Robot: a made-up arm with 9 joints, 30 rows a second.
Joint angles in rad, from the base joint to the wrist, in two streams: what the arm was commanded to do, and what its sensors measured. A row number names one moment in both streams.
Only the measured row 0 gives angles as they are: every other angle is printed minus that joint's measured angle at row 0.
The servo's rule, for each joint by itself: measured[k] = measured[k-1] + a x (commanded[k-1-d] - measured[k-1]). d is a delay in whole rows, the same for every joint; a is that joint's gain. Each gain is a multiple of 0.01, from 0.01 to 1. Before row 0 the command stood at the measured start. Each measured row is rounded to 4 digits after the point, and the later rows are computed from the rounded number. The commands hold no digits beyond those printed.
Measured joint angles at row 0:
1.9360 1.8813 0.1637 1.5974 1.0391 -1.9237 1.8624 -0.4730 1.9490
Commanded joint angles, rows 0 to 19:
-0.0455 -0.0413 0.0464 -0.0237 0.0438 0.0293 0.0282 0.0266 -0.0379
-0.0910 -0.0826 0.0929 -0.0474 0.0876 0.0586 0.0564 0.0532 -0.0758
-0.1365 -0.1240 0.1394 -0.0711 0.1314 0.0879 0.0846 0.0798 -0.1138
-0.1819 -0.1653 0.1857 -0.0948 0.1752 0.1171 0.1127 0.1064 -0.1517
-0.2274 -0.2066 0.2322 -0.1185 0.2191 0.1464 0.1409 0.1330 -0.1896
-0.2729 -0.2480 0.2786 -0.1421 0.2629 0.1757 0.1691 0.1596 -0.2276
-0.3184 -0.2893 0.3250 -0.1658 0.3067 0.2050 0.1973 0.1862 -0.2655
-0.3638 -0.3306 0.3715 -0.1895 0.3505 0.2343 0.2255 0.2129 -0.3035
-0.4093 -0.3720 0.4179 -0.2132 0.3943 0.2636 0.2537 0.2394 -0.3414
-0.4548 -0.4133 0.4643 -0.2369 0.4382 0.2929 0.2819 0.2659 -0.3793
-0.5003 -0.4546 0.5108 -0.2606 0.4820 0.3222 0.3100 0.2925 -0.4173
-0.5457 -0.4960 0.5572 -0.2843 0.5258 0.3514 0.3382 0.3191 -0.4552
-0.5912 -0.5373 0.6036 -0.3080 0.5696 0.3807 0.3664 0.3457 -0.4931
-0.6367 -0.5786 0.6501 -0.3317 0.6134 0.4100 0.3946 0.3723 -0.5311
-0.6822 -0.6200 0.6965 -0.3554 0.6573 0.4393 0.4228 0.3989 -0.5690
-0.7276 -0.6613 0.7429 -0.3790 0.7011 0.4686 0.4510 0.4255 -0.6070
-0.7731 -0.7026 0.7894 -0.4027 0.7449 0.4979 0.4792 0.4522 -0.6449
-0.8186 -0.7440 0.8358 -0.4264 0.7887 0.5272 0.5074 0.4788 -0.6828
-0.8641 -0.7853 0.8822 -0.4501 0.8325 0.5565 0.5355 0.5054 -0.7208
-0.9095 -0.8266 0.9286 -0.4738 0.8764 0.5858 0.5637 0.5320 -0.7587
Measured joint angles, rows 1 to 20:
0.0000 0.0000 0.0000 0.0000 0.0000 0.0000 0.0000 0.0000 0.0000
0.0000 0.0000 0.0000 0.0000 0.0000 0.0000 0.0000 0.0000 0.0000
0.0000 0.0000 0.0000 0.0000 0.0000 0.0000 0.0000 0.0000 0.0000
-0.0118 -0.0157 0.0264 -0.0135 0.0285 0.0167 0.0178 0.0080 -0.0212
-0.0324 -0.0411 0.0643 -0.0328 0.0669 0.0406 0.0421 0.0216 -0.0518
-0.0595 -0.0726 0.1071 -0.0546 0.1088 0.0676 0.0689 0.0391 -0.0865
-0.0913 -0.1078 0.1519 -0.0775 0.1520 0.0958 0.0965 0.0593 -0.1230
-0.1267 -0.1453 0.1977 -0.1009 0.1956 0.1246 0.1245 0.0814 -0.1603
-0.1647 -0.1843 0.2438 -0.1244 0.2393 0.1537 0.1526 0.1049 -0.1980
-0.2047 -0.2242 0.2901 -0.1480 0.2831 0.1829 0.1808 0.1293 -0.2358
-0.2461 -0.2646 0.3365 -0.1717 0.3269 0.2122 0.2090 0.1544 -0.2737
-0.2885 -0.3054 0.3829 -0.1954 0.3707 0.2415 0.2372 0.1799 -0.3116
-0.3317 -0.3464 0.4293 -0.2191 0.4146 0.2708 0.2654 0.2057 -0.3495
-0.3755 -0.3875 0.4758 -0.2428 0.4584 0.3001 0.2935 0.2317 -0.3875
-0.4198 -0.4287 0.5222 -0.2665 0.5022 0.3293 0.3217 0.2579 -0.4254
-0.4644 -0.4700 0.5686 -0.2902 0.5460 0.3586 0.3499 0.2842 -0.4633
-0.5092 -0.5113 0.6151 -0.3139 0.5898 0.3879 0.3781 0.3106 -0.5013
-0.5542 -0.5526 0.6615 -0.3376 0.6337 0.4172 0.4063 0.3371 -0.5392
-0.5993 -0.5939 0.7079 -0.3612 0.6775 0.4465 0.4345 0.3636 -0.5772
-0.6445 -0.6352 0.7544 -0.3849 0.7213 0.4758 0.4627 0.3902 -0.6151
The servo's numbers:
d 3
a 0.26 0.38 0.57 0.57 0.65 0.57 0.63 0.30 0.56

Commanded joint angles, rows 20 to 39:
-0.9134 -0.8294 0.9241 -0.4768 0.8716 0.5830 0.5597 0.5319 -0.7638
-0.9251 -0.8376 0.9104 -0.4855 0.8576 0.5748 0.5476 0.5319 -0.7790
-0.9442 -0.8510 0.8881 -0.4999 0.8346 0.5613 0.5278 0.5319 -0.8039
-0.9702 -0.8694 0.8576 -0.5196 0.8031 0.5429 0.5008 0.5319 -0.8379
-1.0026 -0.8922 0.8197 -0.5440 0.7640 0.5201 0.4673 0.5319 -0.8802
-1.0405 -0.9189 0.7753 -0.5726 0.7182 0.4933 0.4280 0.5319 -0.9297
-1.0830 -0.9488 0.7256 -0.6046 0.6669 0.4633 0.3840 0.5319 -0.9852
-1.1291 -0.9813 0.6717 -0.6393 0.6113 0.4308 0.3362 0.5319 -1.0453
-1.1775 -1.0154 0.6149 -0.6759 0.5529 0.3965 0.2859 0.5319 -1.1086
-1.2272 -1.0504 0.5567 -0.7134 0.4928 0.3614 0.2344 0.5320 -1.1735
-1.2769 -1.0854 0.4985 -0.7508 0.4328 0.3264 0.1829 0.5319 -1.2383
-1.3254 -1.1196 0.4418 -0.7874 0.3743 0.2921 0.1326 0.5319 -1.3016
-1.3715 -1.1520 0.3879 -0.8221 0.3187 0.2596 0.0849 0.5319 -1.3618
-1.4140 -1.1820 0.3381 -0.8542 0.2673 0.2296 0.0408 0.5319 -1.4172
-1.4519 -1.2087 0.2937 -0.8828 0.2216 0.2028 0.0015 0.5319 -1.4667
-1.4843 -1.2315 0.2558 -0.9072 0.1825 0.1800 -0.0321 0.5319 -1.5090
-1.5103 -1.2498 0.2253 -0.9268 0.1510 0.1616 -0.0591 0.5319 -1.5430
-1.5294 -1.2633 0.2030 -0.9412 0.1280 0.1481 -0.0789 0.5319 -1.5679
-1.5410 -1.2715 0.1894 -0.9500 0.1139 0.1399 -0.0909 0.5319 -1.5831
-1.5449 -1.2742 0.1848 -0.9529 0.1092 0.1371 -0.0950 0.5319 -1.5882
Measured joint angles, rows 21 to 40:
-0.6898 -0.6765 0.8008 -0.4086 0.7651 0.5051 0.4909 0.4168 -0.6530
-0.7351 -0.7178 0.8472 -0.4323 0.8089 0.5344 0.5190 0.4434 -0.6910
-0.7804 -0.7591 0.8936 -0.4560 0.8528 0.5637 0.5472 0.4700 -0.7289
-0.8150 -0.7858 0.9110 -0.4679 0.8650 0.5747 0.5551 0.4886 -0.7484
-0.8436 -0.8055 0.9107 -0.4779 0.8602 0.5748 0.5504 0.5016 -0.7655
-0.8698 -0.8228 0.8978 -0.4904 0.8436 0.5671 0.5362 0.5107 -0.7870
-0.8959 -0.8405 0.8749 -0.5070 0.8173 0.5533 0.5139 0.5171 -0.8155
-0.9236 -0.8601 0.8434 -0.5281 0.7827 0.5344 0.4845 0.5215 -0.8517
-0.9540 -0.8824 0.8046 -0.5535 0.7408 0.5110 0.4489 0.5246 -0.8954
-0.9875 -0.9076 0.7596 -0.5826 0.6928 0.4838 0.4080 0.5268 -0.9457
-1.0243 -0.9356 0.7095 -0.6149 0.6398 0.4536 0.3628 0.5283 -1.0015
-1.0641 -0.9659 0.6556 -0.6497 0.5833 0.4211 0.3144 0.5294 -1.0615
-1.1065 -0.9980 0.5992 -0.6860 0.5245 0.3871 0.2640 0.5302 -1.1242
-1.1508 -1.0312 0.5418 -0.7229 0.4649 0.3525 0.2129 0.5307 -1.1881
-1.1962 -1.0648 0.4848 -0.7597 0.4060 0.3181 0.1623 0.5311 -1.2517
-1.2418 -1.0979 0.4296 -0.7953 0.3493 0.2848 0.1135 0.5313 -1.3134
-1.2866 -1.1299 0.3774 -0.8289 0.2960 0.2533 0.0677 0.5315 -1.3715
-1.3296 -1.1598 0.3297 -0.8596 0.2476 0.2245 0.0260 0.5316 -1.4248
-1.3698 -1.1870 0.2876 -0.8867 0.2053 0.1991 -0.0106 0.5317 -1.4720
-1.4063 -1.2109 0.2521 -0.9096 0.1700 0.1777 -0.0412 0.5318 -1.5118

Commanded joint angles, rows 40 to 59:
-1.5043 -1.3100 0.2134 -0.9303 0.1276 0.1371 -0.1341 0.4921 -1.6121
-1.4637 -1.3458 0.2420 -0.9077 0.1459 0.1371 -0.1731 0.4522 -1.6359
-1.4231 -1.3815 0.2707 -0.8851 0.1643 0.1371 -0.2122 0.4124 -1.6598
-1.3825 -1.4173 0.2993 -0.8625 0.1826 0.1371 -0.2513 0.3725 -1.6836
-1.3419 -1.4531 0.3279 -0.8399 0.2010 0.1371 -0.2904 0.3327 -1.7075
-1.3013 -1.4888 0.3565 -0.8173 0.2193 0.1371 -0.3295 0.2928 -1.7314
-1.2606 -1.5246 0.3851 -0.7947 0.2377 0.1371 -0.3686 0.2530 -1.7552
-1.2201 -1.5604 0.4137 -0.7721 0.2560 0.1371 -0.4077 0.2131 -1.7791
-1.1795 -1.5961 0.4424 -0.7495 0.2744 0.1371 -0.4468 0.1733 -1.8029
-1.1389 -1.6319 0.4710 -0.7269 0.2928 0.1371 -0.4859 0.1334 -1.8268
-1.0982 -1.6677 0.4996 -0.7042 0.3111 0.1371 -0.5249 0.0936 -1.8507
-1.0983 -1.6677 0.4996 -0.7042 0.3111 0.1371 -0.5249 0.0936 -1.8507
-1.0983 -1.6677 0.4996 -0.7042 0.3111 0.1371 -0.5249 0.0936 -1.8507
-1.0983 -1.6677 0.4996 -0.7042 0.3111 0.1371 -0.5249 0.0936 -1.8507
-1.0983 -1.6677 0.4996 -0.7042 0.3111 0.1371 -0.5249 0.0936 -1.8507
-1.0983 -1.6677 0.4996 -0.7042 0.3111 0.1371 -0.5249 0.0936 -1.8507
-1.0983 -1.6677 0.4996 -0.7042 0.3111 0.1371 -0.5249 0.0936 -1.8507
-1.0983 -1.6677 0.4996 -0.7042 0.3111 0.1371 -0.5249 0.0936 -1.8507
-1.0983 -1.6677 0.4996 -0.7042 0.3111 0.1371 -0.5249 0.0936 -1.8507
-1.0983 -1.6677 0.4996 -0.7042 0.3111 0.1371 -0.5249 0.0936 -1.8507
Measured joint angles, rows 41 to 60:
-1.4383 -1.2308 0.2241 -0.9276 0.1427 0.1608 -0.0650 0.5318 -1.5432
-1.4650 -1.2463 0.2043 -0.9404 0.1240 0.1489 -0.0813 0.5318 -1.5655
-1.4858 -1.2569 0.1932 -0.9475 0.1144 0.1422 -0.0899 0.5318 -1.5782
-1.4906 -1.2771 0.2047 -0.9377 0.1230 0.1393 -0.1177 0.5199 -1.5972
-1.4836 -1.3032 0.2260 -0.9206 0.1379 0.1380 -0.1526 0.4996 -1.6189
-1.4679 -1.3330 0.2515 -0.9004 0.1551 0.1375 -0.1901 0.4734 -1.6418
-1.4457 -1.3650 0.2787 -0.8788 0.1730 0.1373 -0.2287 0.4431 -1.6652
-1.4187 -1.3985 0.3067 -0.8566 0.1912 0.1372 -0.2676 0.4100 -1.6889
-1.3882 -1.4328 0.3351 -0.8342 0.2095 0.1371 -0.3066 0.3748 -1.7127
-1.3550 -1.4677 0.3636 -0.8117 0.2278 0.1371 -0.3457 0.3383 -1.7365
-1.3199 -1.5029 0.3922 -0.7891 0.2461 0.1371 -0.3848 0.3007 -1.7604
-1.2834 -1.5383 0.4208 -0.7665 0.2645 0.1371 -0.4239 0.2625 -1.7842
-1.2458 -1.5739 0.4494 -0.7439 0.2829 0.1371 -0.4630 0.2238 -1.8081
-1.2074 -1.6095 0.4780 -0.7213 0.3012 0.1371 -0.5020 0.1847 -1.8320
-1.1790 -1.6316 0.4903 -0.7116 0.3076 0.1371 -0.5164 0.1574 -1.8425
-1.1580 -1.6453 0.4956 -0.7074 0.3099 0.1371 -0.5218 0.1383 -1.8471
-1.1425 -1.6538 0.4979 -0.7056 0.3107 0.1371 -0.5238 0.1249 -1.8491
-1.1310 -1.6591 0.4989 -0.7048 0.3110 0.1371 -0.5245 0.1155 -1.8500
-1.1225 -1.6624 0.4993 -0.7045 0.3111 0.1371 -0.5248 0.1089 -1.8504
-1.1162 -1.6644 0.4995 -0.7043 0.3111 0.1371 -0.5249 0.1043 -1.8506

